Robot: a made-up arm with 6 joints. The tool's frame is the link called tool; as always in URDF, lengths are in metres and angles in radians. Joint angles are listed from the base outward.
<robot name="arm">
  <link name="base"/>
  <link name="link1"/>
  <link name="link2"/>
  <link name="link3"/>
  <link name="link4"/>
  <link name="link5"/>
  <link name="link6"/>
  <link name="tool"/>
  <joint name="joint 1" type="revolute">
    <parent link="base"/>
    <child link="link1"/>
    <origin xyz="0 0 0.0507" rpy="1.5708 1.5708 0"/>
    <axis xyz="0 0 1"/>
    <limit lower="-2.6" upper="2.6"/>
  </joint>
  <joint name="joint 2" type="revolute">
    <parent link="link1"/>
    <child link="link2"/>
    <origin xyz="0.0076 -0.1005 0.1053" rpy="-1.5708 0 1.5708"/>
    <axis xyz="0 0 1"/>
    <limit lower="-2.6" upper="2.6"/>
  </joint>
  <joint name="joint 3" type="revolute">
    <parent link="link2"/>
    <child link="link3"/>
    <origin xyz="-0.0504 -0.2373 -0.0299" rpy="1.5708 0 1.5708"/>
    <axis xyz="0 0 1"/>
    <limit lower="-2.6" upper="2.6"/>
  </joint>
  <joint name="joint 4" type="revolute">
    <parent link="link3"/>
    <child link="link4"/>
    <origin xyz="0.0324 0.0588 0.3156" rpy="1.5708 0 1.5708"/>
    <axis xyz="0 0 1"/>
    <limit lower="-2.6" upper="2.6"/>
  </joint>
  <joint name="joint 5" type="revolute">
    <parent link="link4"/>
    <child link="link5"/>
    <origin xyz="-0.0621 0.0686 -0.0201" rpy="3.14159 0 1.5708"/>
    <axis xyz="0 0 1"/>
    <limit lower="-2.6" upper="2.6"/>
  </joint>
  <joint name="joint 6" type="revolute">
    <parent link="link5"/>
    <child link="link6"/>
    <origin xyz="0.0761 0.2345 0.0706" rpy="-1.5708 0 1.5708"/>
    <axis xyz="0 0 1"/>
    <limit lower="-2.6" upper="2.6"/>
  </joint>
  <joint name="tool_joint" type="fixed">
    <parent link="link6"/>
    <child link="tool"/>
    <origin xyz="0.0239 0.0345 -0.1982" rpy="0 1.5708 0"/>
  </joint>
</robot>
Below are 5 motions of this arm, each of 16 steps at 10 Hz.
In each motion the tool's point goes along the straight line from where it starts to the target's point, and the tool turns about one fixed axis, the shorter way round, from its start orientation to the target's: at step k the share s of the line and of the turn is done. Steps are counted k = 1, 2, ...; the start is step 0. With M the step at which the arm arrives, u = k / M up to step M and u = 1 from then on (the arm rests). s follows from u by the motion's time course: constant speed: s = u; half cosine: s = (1 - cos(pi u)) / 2; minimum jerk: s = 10 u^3 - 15 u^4 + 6 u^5.
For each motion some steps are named. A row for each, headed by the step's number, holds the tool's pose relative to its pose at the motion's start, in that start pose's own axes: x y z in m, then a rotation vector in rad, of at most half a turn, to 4 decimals.
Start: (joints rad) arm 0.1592 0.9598 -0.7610 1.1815 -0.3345 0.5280
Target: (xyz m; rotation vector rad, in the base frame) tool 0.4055 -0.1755 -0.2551 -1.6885 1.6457 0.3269
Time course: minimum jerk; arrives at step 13
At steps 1, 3, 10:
1: 0.0002 0.0010 -0.0008 -0.0006 0.0020 0.0020
3: 0.0045 0.0208 -0.0159 -0.0126 0.0416 0.0422
10: 0.0485 0.2256 -0.1732 -0.1367 0.4524 0.4583

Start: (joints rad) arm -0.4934 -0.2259 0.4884 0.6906 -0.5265 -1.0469
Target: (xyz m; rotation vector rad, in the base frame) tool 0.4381 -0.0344 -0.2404 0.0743 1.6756 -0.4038
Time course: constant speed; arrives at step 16
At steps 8, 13, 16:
8: 0.0048 0.0926 -0.2066 -0.5460 -0.1715 -0.2411
13: 0.0078 0.1504 -0.3358 -0.8872 -0.2786 -0.3918
16: 0.0095 0.1851 -0.4133 -1.0919 -0.3429 -0.4823

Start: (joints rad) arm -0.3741 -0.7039 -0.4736 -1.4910 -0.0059 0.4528
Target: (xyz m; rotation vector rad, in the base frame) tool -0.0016 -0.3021 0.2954 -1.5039 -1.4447 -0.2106
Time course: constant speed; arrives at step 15
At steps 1, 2, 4, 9, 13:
1: -0.0091 -0.0004 -0.0024 -0.0160 -0.0333 -0.0135
2: -0.0181 -0.0007 -0.0049 -0.0321 -0.0667 -0.0270
4: -0.0362 -0.0014 -0.0097 -0.0641 -0.1334 -0.0540
9: -0.0815 -0.0032 -0.0218 -0.1443 -0.3001 -0.1214
13: -0.1177 -0.0046 -0.0315 -0.2084 -0.4335 -0.1753

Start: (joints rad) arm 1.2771 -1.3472 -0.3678 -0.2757 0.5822 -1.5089
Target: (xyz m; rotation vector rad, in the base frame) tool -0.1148 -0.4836 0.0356 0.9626 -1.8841 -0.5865
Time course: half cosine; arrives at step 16
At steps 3, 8, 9, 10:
3: -0.0093 -0.0132 -0.0194 -0.0321 0.0124 -0.0293
8: -0.0549 -0.0786 -0.1150 -0.1906 0.0735 -0.1741
9: -0.0656 -0.0939 -0.1374 -0.2277 0.0879 -0.2081
10: -0.0759 -0.1087 -0.1590 -0.2635 0.1017 -0.2408

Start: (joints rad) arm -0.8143 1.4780 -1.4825 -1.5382 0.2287 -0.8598
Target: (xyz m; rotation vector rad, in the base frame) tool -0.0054 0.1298 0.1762 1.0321 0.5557 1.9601
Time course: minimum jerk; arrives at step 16
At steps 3, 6, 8, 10, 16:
3: -0.0059 -0.0091 -0.0051 0.0332 0.0160 -0.0517
6: -0.0332 -0.0515 -0.0288 0.1872 0.0902 -0.2919
8: -0.0603 -0.0936 -0.0522 0.3402 0.1639 -0.5303
10: -0.0874 -0.1357 -0.0757 0.4931 0.2376 -0.7687
16: -0.1206 -0.1872 -0.1045 0.6804 0.3279 -1.0606

